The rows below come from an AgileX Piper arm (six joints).
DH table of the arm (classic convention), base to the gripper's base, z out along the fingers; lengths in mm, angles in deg. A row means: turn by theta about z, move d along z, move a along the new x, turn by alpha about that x. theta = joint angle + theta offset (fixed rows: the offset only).
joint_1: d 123; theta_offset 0; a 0; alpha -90
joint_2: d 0; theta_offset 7.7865; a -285.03; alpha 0
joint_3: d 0; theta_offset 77.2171; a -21.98; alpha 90
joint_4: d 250.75; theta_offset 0; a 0; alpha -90
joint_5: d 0; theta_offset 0; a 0; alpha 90
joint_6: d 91; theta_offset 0; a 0; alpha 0
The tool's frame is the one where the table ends.
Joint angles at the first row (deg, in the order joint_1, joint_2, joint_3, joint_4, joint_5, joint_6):
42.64 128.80 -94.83 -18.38 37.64 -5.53
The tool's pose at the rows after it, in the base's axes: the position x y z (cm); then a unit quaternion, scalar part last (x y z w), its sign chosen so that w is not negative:
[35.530, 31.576, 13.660, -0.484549, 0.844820, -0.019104, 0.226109]
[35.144, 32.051, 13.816, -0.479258, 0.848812, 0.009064, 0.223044]
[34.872, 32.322, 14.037, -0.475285, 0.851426, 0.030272, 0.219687]
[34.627, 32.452, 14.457, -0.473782, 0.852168, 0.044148, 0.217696]
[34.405, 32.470, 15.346, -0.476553, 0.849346, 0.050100, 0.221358]
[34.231, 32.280, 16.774, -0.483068, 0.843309, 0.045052, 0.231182]
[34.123, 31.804, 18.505, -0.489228, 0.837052, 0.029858, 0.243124]
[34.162, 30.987, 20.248, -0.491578, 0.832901, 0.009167, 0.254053]
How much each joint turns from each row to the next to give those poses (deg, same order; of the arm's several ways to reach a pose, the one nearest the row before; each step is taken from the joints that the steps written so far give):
0.50 -0.16 -0.08 5.14 -0.72 -2.12
0.18 -0.20 -0.10 4.83 -0.41 -2.27
0.03 -0.29 -0.03 3.81 -0.03 -1.99
0.03 -0.58 0.07 2.54 0.30 -1.49
0.08 -1.17 0.08 1.03 0.48 -1.05
0.10 -1.85 0.09 -1.00 0.78 -0.30
0.00 -2.26 0.08 -2.66 1.26 0.59
-0.33 -2.34 0.14 -3.27 1.57 0.99

